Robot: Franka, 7 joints.
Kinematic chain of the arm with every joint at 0, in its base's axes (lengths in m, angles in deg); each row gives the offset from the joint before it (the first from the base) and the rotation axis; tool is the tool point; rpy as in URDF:
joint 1: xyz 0 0 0.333 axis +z
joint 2: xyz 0 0 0 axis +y
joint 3: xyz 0 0 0.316 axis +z
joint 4: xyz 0.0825 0 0 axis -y
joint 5: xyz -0.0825 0 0.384 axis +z
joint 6: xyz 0 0 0 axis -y
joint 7: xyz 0.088 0 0 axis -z
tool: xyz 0 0 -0.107 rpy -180 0 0
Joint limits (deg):
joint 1: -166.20..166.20
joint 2: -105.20..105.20
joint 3: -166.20..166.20
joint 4: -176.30..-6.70
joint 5: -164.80..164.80
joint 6: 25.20..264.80
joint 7: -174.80..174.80
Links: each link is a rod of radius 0.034 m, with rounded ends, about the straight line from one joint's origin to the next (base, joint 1, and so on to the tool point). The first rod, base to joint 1, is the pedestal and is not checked.
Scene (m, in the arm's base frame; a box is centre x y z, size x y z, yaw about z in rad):
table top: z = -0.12
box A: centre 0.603 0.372 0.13 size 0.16 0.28 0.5 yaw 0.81
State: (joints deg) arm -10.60 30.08 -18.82 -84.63 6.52 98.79 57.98
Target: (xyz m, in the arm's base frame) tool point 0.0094 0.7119 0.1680
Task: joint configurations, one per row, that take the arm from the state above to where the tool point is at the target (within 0.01 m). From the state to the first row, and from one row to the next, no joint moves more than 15 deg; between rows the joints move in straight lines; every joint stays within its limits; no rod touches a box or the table.
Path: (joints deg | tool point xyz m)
1: 3.43 26.05 -6.56 -79.78 1.14 101.40 64.31 | 0.6837 -0.0222 0.4434
2: 17.45 22.02 5.71 -74.93 -4.24 104.00 70.64 | 0.6382 0.2527 0.5361
3: 31.48 17.99 17.97 -70.08 -9.62 106.61 76.97 | 0.4746 0.4750 0.6381
4: 42.81 30.98 21.60 -72.17 -2.32 108.96 70.64 | 0.3700 0.6187 0.4765
5: 54.14 43.98 25.22 -74.27 4.98 111.30 64.31 | 0.2051 0.7033 0.3165
6: 65.46 56.97 28.85 -76.36 12.28 113.65 57.98 | 0.0095 0.7119 0.1680

